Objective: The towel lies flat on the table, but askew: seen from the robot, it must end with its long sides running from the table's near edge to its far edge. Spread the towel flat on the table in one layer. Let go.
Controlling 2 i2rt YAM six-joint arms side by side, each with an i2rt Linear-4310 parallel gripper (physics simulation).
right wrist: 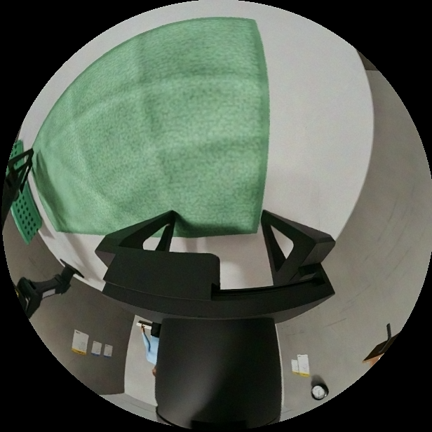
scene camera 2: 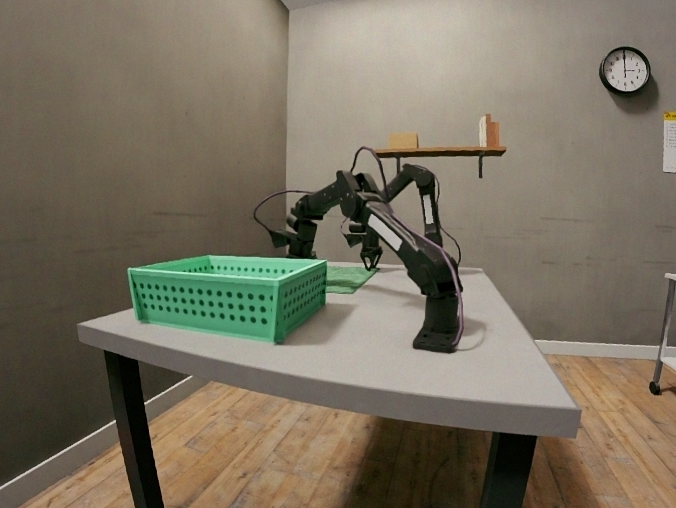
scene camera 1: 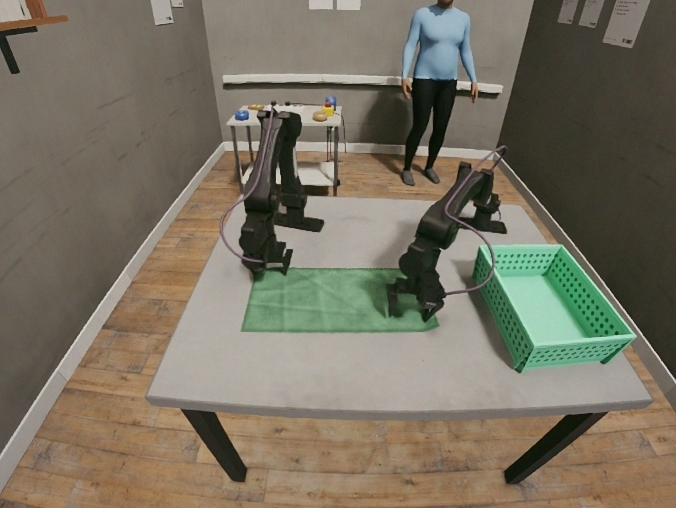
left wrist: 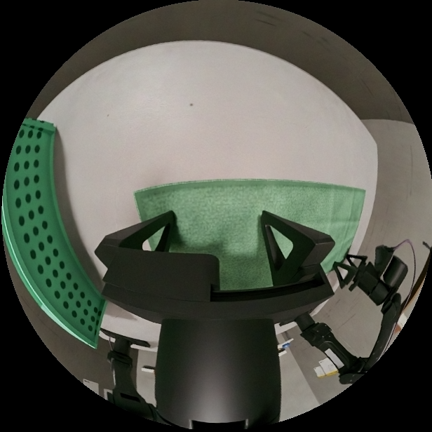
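A green towel (scene camera 1: 327,300) (scene camera 2: 344,279) (left wrist: 215,240) (right wrist: 200,125) lies on the grey table with faint creases. In scene camera 1 its long sides run left to right across the picture; its front right corner looks slightly clipped or bent. My left gripper (scene camera 1: 409,315) (left wrist: 217,214) is open and low over the towel's right part; the basket hides it in scene camera 2. My right gripper (scene camera 1: 271,271) (scene camera 2: 371,268) (left wrist: 340,258) (right wrist: 217,214) is open at the towel's back left corner. In the right wrist view that corner lies between its fingertips.
A green perforated basket (scene camera 1: 509,300) (scene camera 2: 204,276) (left wrist: 45,200) (right wrist: 25,210) stands right of the towel in scene camera 1, close to the left arm. The table (scene camera 1: 327,371) (scene camera 2: 382,376) extends around the towel. A white cart (scene camera 1: 284,121) and a person (scene camera 1: 437,49) stand behind the table.
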